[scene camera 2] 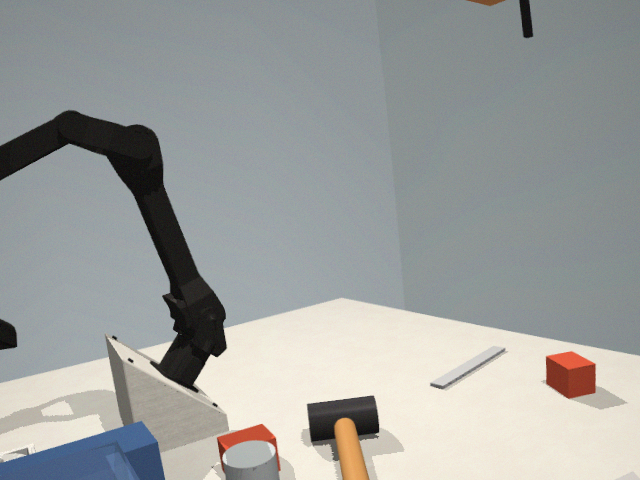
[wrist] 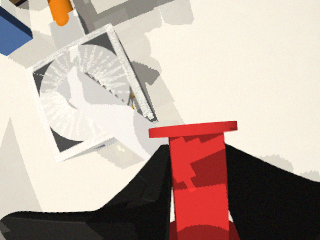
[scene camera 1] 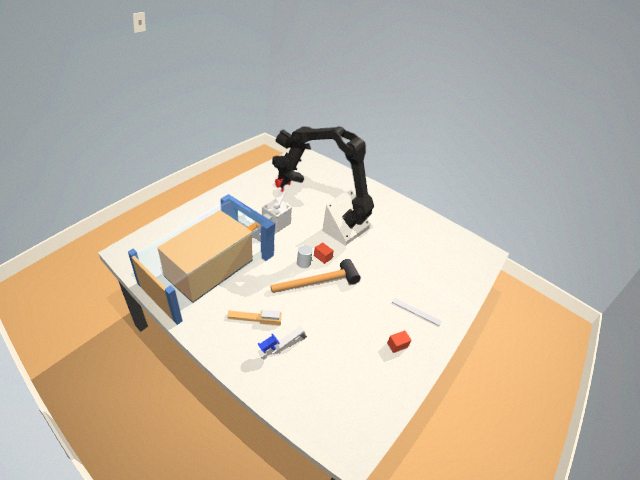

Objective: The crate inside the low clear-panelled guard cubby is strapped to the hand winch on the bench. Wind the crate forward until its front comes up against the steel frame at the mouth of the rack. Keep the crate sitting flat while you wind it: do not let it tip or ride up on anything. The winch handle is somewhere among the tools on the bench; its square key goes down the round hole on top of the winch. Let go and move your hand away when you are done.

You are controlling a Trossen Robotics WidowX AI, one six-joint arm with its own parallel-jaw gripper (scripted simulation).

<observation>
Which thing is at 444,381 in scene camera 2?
A flat steel bar.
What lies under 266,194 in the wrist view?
The gripper.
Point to a red block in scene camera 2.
At 570,374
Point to a mallet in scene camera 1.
348,270
</observation>
